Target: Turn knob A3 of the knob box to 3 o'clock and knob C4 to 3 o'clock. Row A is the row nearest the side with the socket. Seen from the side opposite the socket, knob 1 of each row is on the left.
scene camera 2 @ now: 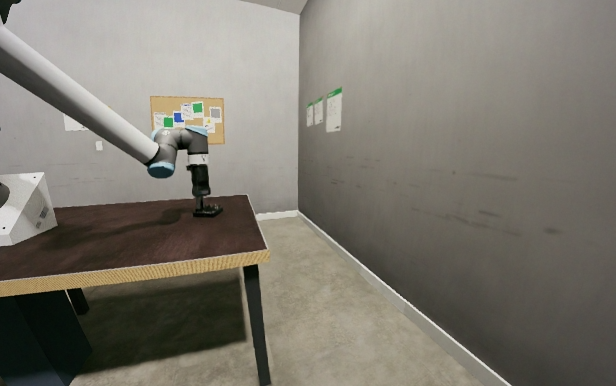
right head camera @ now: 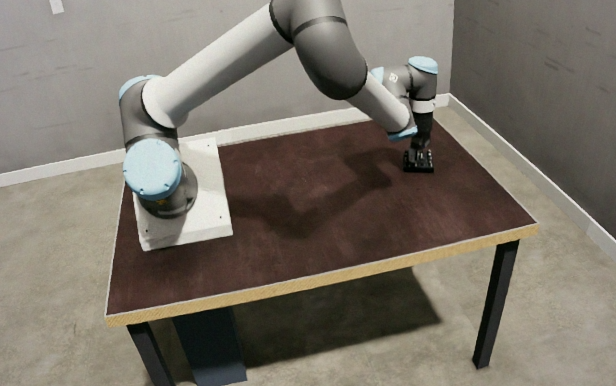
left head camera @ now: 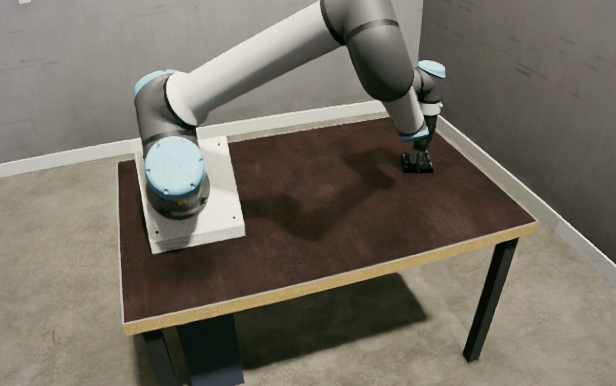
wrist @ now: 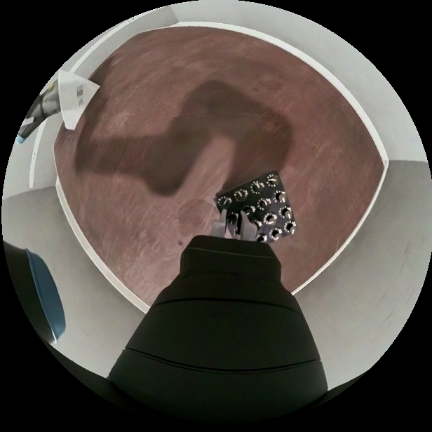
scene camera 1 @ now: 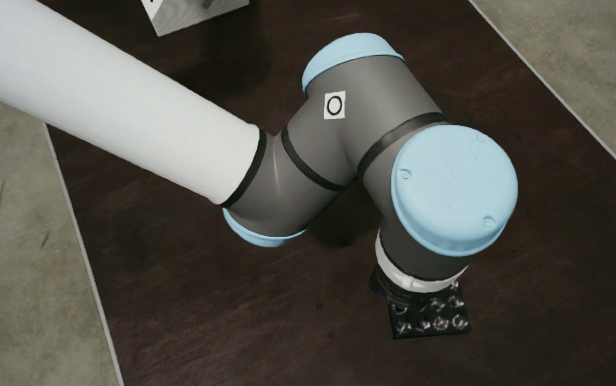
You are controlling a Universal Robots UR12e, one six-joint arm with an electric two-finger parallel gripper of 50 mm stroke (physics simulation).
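Frame: origin at the arm's base, x right, y ahead, z up, level; centimetres.
Seen in the pictures: gripper, fingertip midpoint: [scene camera 2: 200,207] [right head camera: 413,159] [left head camera: 414,160].
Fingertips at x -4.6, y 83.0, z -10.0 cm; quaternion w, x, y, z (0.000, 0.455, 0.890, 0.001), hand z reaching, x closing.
A point is followed by its place in that frame.
The black knob box [left head camera: 418,170] @[x -2.4, y 84.0, z -13.0 cm] [right head camera: 419,169] @[x -2.3, y 84.4, z -12.9 cm] [scene camera 1: 431,334] @[x -5.2, y 91.0, z -12.3 cm] [scene camera 2: 205,215] @[x -2.0, y 85.1, z -13.3 cm] lies flat on the table, with rows of dark knobs ringed by white marks. In the wrist view the box [wrist: 269,192] is turned at an angle, and part of it is hidden behind the fingers. I cannot make out the socket, so I cannot tell which knobs are A3 and C4, or their settings. My gripper [wrist: 232,217] [scene camera 2: 199,208] @[x -4.6, y 83.0, z -10.0 cm] points down, low at the box. Its fingers stand apart over the left part of the box in the wrist view, with a dark knob showing in the gap; they grip nothing.
The brown table [left head camera: 325,265] @[x 31.1, y 34.9, z -14.3 cm] [right head camera: 320,270] @[x 34.4, y 38.5, z -14.3 cm] bears the white robot base block [left head camera: 220,200] @[x 4.4, y 11.6, z -4.1 cm] [right head camera: 212,200] @[x 4.6, y 12.9, z -4.4 cm] at its left end. The forearm and wrist of the arm hang over and beside the box. Grey walls stand beyond the table's back and right edges.
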